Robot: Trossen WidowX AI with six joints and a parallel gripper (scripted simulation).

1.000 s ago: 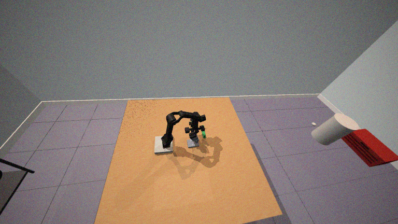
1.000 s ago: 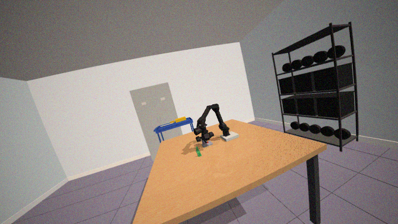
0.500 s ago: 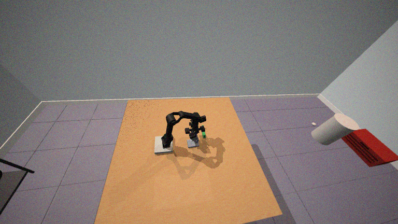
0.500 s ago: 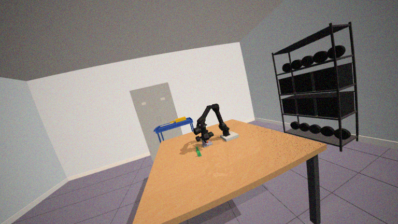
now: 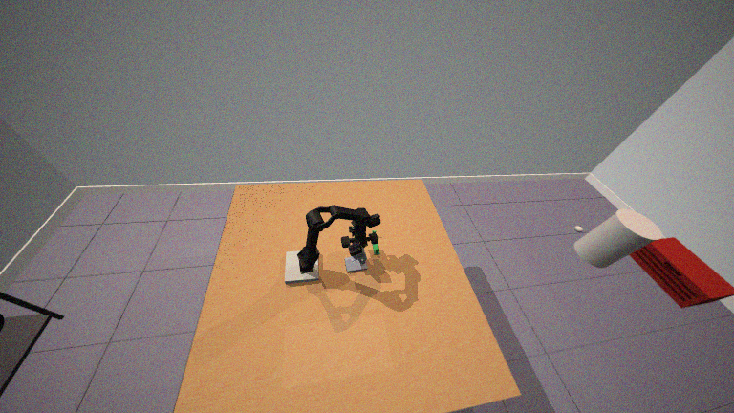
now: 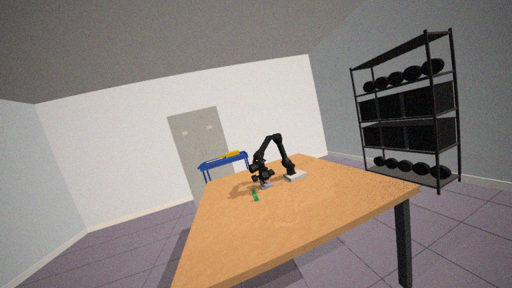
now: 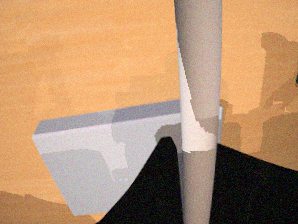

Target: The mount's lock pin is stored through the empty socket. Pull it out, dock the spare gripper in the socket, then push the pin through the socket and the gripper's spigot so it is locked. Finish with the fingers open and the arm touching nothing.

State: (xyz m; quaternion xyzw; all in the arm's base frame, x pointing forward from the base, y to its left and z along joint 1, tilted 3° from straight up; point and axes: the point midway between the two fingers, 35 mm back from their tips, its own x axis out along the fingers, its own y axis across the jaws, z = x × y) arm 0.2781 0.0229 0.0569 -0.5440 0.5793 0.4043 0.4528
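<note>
The grey mount is 20 mm behind my gripper tip and 40 mm to the right of it. From my gripper tip the other things lie so: spare gripper (20 mm behind, 40 mm to the right, 70 mm above); then green strip (120 mm ahead, 50 mm to the left, 20 mm below).
</note>
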